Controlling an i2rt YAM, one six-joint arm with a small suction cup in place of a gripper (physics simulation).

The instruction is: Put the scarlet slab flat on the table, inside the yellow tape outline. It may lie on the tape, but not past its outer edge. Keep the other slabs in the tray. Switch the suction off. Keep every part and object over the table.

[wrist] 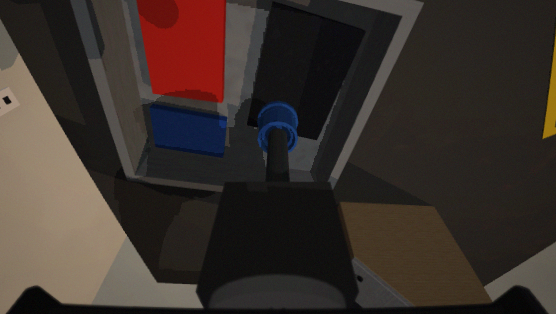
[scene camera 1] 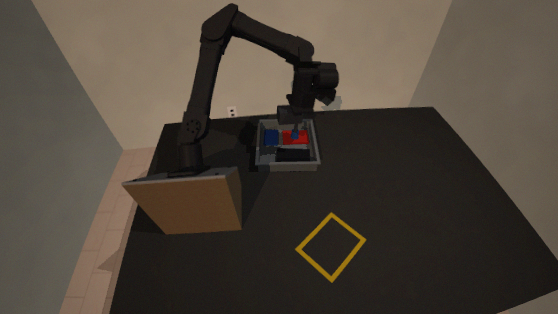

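Where they show: end effector, tool point: [wrist: 277, 120] [scene camera 1: 294, 136]; arm's base, origin of the base link: [scene camera 1: 192, 172].
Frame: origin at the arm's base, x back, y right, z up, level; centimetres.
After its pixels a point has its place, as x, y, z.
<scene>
The scarlet slab [scene camera 1: 303, 139] @[-37.2, -24.7, -16.2] [wrist: 187, 55] @[-33.6, -26.8, -16.2] lies flat in the grey tray [scene camera 1: 293, 168] @[-30.3, -10.2, -15.9] [wrist: 368, 97] @[-32.0, -10.1, -12.5], beside the blue slab [scene camera 1: 271, 137] @[-24.6, -27.8, -16.3] [wrist: 189, 130] @[-25.0, -28.2, -16.3]. The black slab [scene camera 1: 293, 154] @[-31.7, -17.2, -16.3] [wrist: 300, 55] @[-34.1, -16.2, -16.3] lies along the tray's front side. My gripper, a blue suction cup [scene camera 1: 295, 135] [wrist: 278, 120], points down over the tray and carries nothing. It overlaps the scarlet slab in the scene view and the near end of the black slab in the wrist view; its exact height is hard to tell. The yellow tape outline [scene camera 1: 348, 227] @[-43.2, 14.2, -17.4] [wrist: 550, 110] @[-29.8, 15.6, -17.4] lies on the table, apart from the tray.
The arm's base stands on a wood-sided block [scene camera 1: 192, 205] @[-0.6, 9.6, -1.3] [wrist: 405, 240] @[-11.1, 1.7, -10.8] at the left of the dark table [scene camera 1: 425, 200] @[-74.4, 10.0, -17.5] [wrist: 475, 100] @[-30.2, 5.0, -17.5]. The tray has raised walls and stands near the table's back edge. A wall rises behind the table.
</scene>
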